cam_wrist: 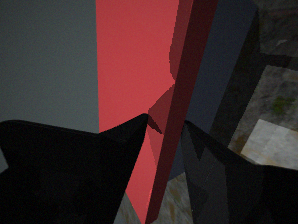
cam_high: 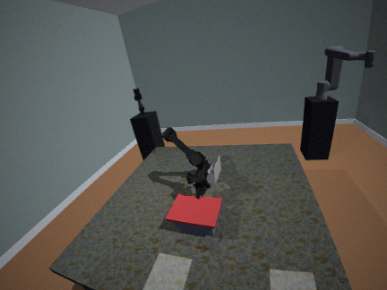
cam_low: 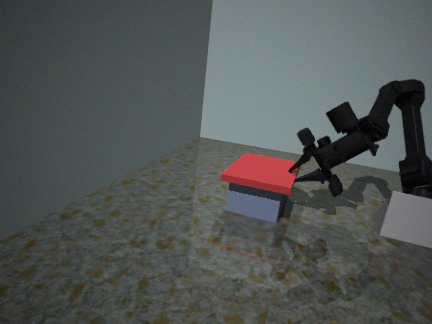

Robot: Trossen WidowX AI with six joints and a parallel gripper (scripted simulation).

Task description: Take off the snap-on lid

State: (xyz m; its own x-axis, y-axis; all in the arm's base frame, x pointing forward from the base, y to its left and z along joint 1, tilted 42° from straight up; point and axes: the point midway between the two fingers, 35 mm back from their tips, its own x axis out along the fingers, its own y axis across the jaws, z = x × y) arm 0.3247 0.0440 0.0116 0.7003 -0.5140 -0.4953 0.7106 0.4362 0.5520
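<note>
The lid is 7 cm ahead of my gripper tip. The rest, counted from my gripper tip: storage box 8 cm ahead, 5 cm below.
</note>
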